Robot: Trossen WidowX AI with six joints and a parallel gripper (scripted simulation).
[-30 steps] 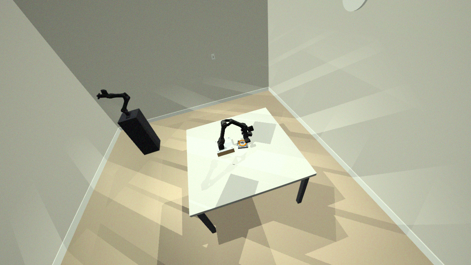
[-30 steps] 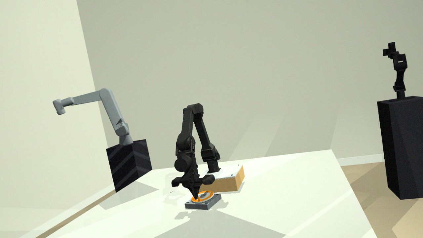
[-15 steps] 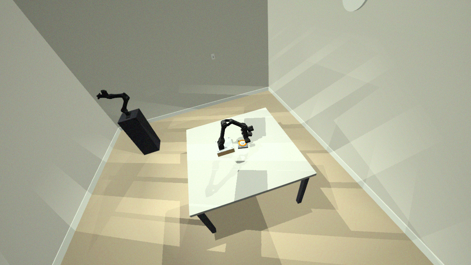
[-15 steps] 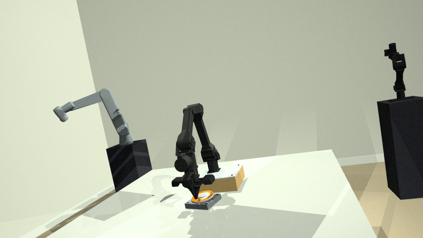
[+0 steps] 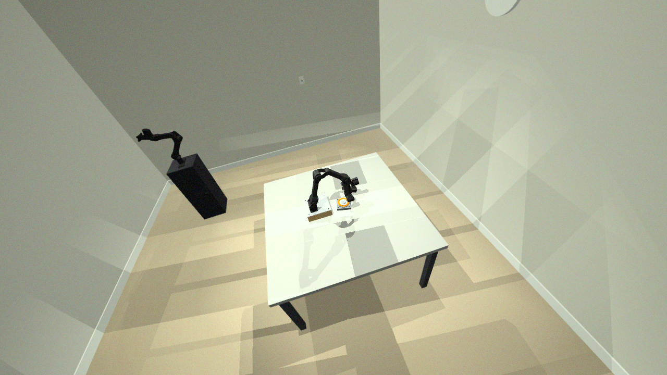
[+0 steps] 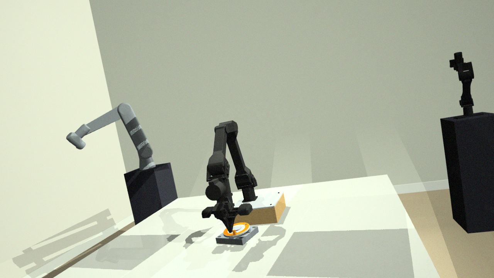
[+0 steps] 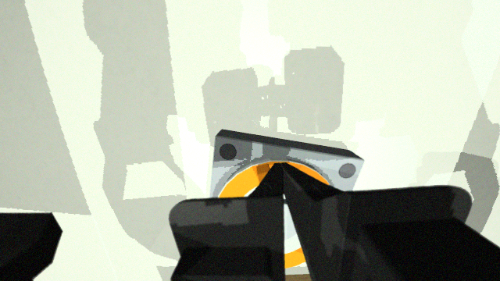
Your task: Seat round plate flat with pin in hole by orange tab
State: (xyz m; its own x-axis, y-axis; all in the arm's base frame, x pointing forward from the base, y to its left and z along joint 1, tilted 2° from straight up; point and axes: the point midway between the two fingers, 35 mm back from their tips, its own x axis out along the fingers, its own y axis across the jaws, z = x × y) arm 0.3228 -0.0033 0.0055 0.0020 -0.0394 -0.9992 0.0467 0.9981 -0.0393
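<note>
Right now the round orange plate is 3 cm behind my gripper tip, 1 cm to the left of it and 1 cm below it. Also, from my gripper tip: grey square base 5 cm behind, 2 cm below, 1 cm to the left.
</note>
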